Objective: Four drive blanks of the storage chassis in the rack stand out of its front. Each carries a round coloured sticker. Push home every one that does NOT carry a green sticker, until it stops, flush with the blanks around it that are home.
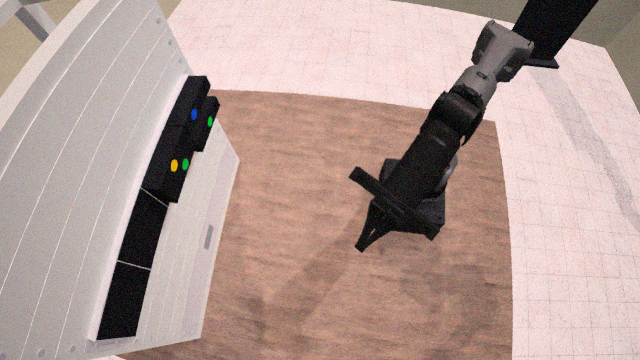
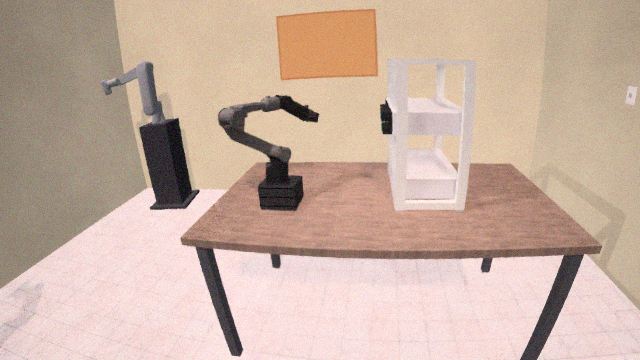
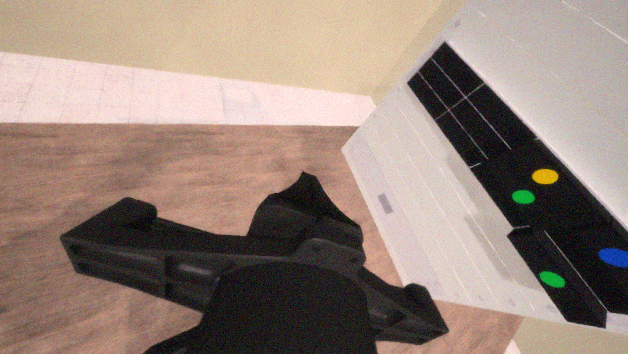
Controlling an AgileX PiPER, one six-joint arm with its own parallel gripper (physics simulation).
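In the storage chassis, a blank with a yellow sticker (image 1: 174,165) (image 3: 545,176) stands out beside a blank with a green sticker (image 1: 185,164) (image 3: 523,197). In the neighbouring column, a blank with a blue sticker (image 1: 194,114) (image 3: 615,257) and another with a green sticker (image 1: 210,121) (image 3: 552,279) stand out. Black blanks without stickers (image 1: 144,227) (image 3: 450,87) lie flush in the other columns. My gripper (image 1: 360,248) (image 2: 316,117) (image 3: 305,183) is shut and empty, its fingertips together. It hangs above the table, well apart from the chassis front.
The white rack (image 2: 470,135) stands on the wooden table (image 1: 300,130) (image 2: 350,235) (image 3: 150,160). A white lower unit (image 2: 430,189) sits below the chassis in it. Another arm (image 2: 146,90) stands on a black pedestal (image 2: 165,162) behind my arm, off the table.
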